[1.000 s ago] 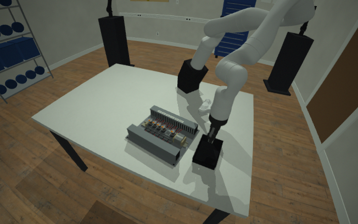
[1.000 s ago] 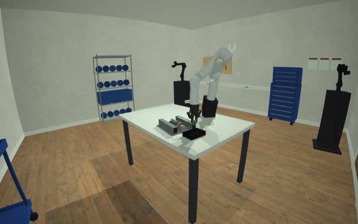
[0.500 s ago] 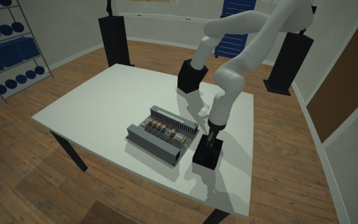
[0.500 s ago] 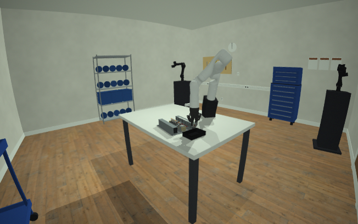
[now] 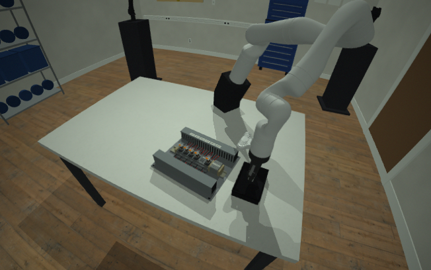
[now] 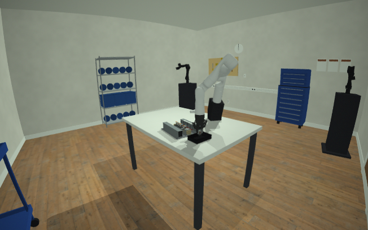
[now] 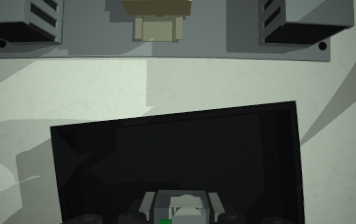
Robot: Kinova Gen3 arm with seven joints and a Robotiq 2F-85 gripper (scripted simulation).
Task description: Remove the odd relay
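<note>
The black parts tray is 5 cm below my hand. Round my hand: grey relay panel 6 cm behind, 25 cm to the right, 4 cm below; relay 1 cm below.
</note>
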